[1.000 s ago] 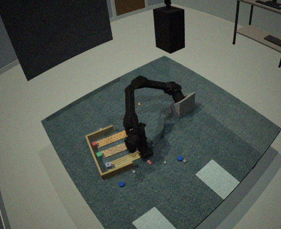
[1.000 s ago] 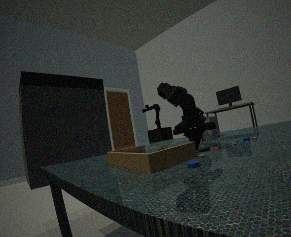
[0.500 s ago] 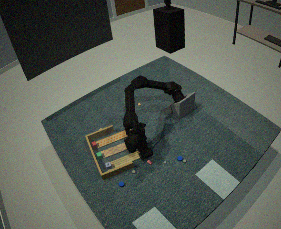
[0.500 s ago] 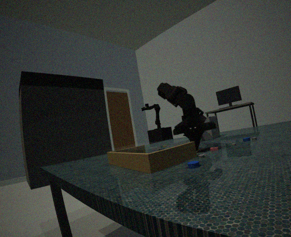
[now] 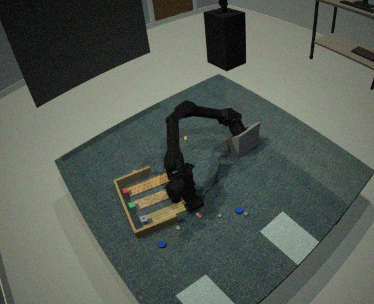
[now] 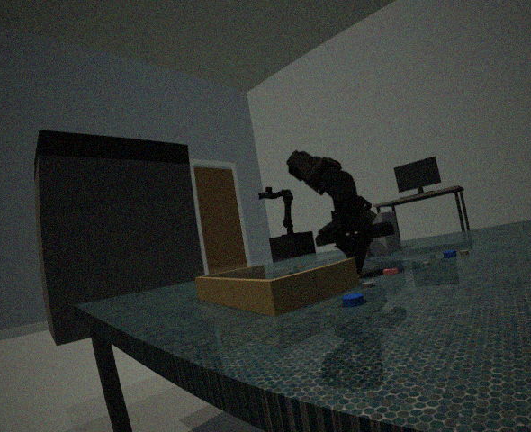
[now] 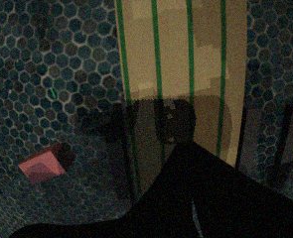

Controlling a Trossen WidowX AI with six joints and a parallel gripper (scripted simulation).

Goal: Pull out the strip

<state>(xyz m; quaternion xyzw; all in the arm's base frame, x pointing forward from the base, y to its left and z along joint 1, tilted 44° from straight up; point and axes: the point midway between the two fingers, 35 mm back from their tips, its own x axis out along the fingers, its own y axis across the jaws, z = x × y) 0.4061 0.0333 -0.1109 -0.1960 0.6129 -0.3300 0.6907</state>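
Now: the pink block 10 mm ahead of my gripper tip and 80 mm to the left of it.
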